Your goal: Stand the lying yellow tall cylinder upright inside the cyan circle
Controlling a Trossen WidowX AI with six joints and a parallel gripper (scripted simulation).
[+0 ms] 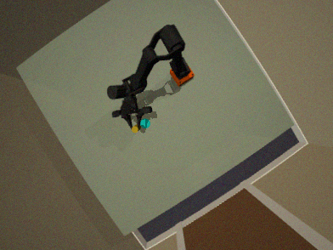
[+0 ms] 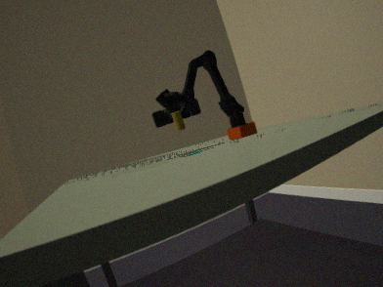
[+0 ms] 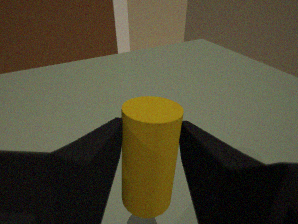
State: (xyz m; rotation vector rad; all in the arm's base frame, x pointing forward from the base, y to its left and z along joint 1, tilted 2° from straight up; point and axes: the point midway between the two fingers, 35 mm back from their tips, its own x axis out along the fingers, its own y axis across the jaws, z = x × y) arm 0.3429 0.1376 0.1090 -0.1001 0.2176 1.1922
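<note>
Right now the cyan circle is 4 cm behind my gripper tip, 1 cm to the right of it and 15 cm below it. From my gripper tip the other things lie so: yellow tall cylinder (2 cm below).
</note>
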